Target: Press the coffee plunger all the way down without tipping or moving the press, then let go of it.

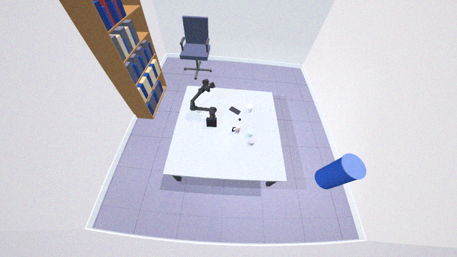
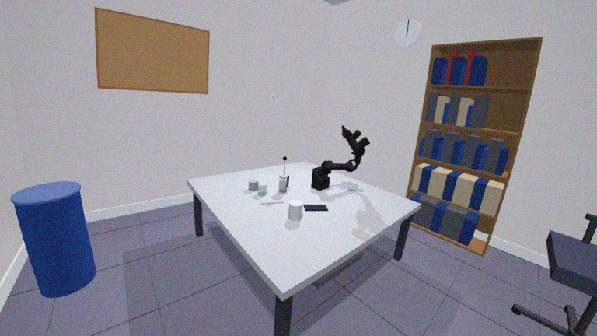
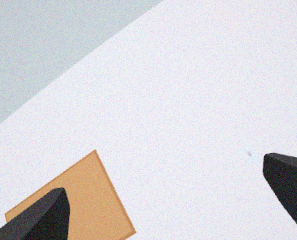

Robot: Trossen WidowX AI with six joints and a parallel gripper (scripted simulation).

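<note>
The coffee press is 380 mm below my gripper tip, 350 mm ahead of it and 230 mm to the right of it. Round my gripper tip: white cup (550 mm ahead, 460 mm below, 90 mm to the left).
</note>
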